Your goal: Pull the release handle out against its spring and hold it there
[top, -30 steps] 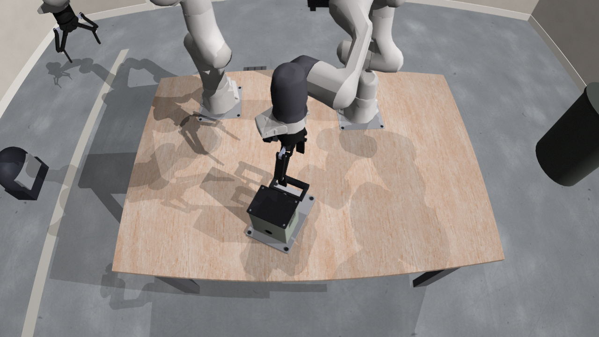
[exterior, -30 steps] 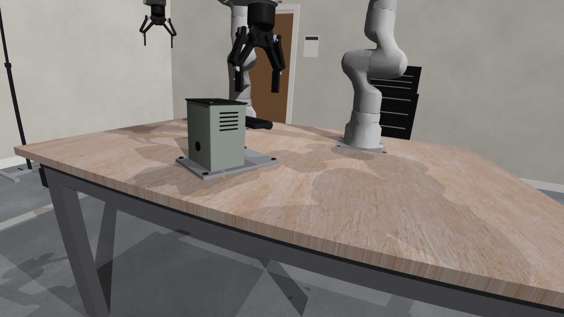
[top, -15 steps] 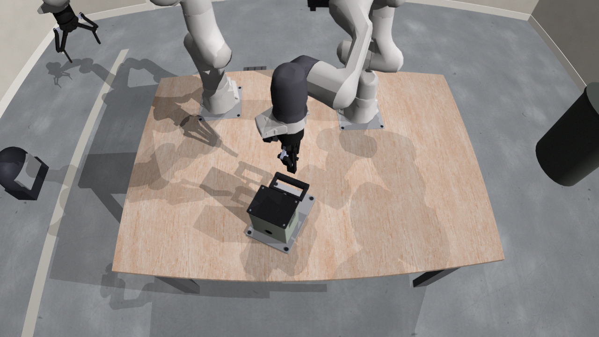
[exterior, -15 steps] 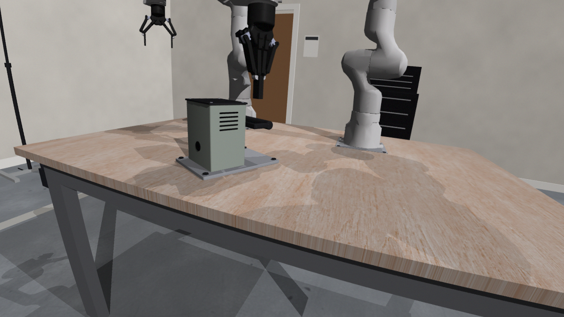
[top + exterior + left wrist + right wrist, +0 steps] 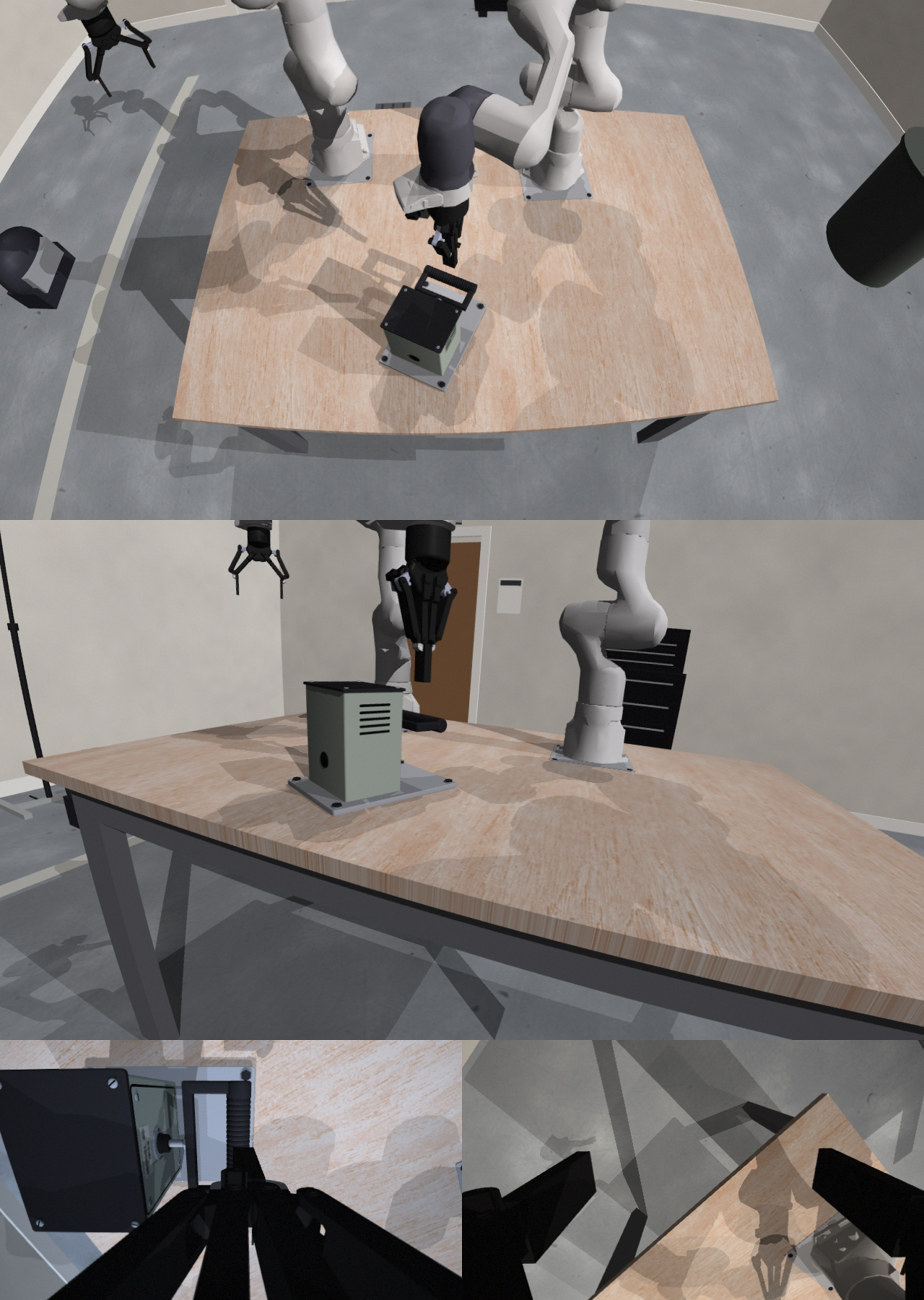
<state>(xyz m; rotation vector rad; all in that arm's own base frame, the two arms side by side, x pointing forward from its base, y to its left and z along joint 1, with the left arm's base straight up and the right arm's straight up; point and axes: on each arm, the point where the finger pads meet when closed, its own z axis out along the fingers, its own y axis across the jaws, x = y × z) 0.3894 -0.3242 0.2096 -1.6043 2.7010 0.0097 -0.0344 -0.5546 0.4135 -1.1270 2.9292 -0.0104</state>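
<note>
The release handle is 10 cm below my left hand, 5 cm ahead of it and 2 cm to the right of it.
</note>
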